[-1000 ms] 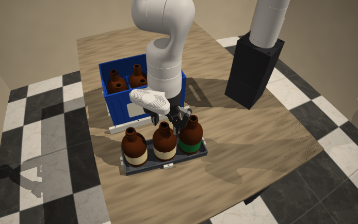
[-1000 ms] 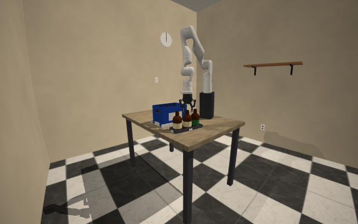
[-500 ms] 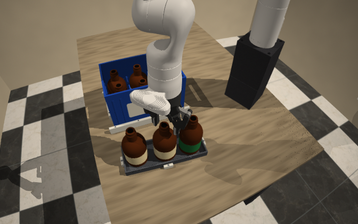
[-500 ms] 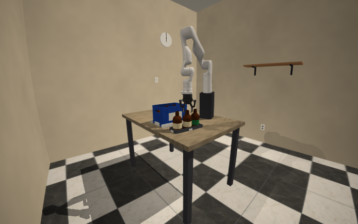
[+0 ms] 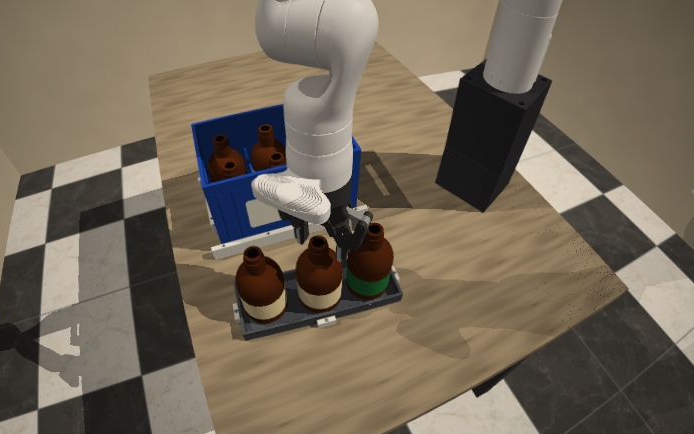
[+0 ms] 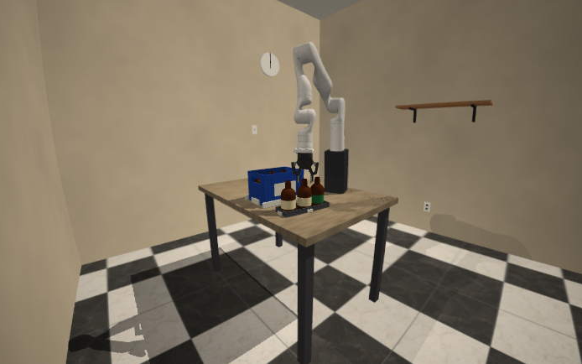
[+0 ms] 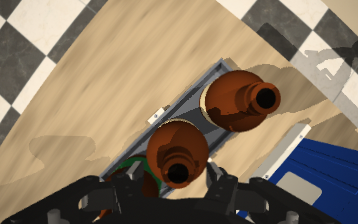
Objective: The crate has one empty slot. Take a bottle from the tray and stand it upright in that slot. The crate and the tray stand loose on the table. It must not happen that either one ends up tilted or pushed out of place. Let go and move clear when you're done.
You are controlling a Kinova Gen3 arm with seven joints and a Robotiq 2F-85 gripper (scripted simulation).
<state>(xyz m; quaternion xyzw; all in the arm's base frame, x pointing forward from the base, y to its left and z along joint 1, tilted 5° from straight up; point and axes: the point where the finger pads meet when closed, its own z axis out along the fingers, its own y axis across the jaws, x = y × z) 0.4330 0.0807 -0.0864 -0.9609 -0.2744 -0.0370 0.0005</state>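
My hand is 14 cm above the dark grey tray and 1 cm short of it. Also, from my hand: blue crate 24 cm to the right, 7 cm below, 3 cm behind.
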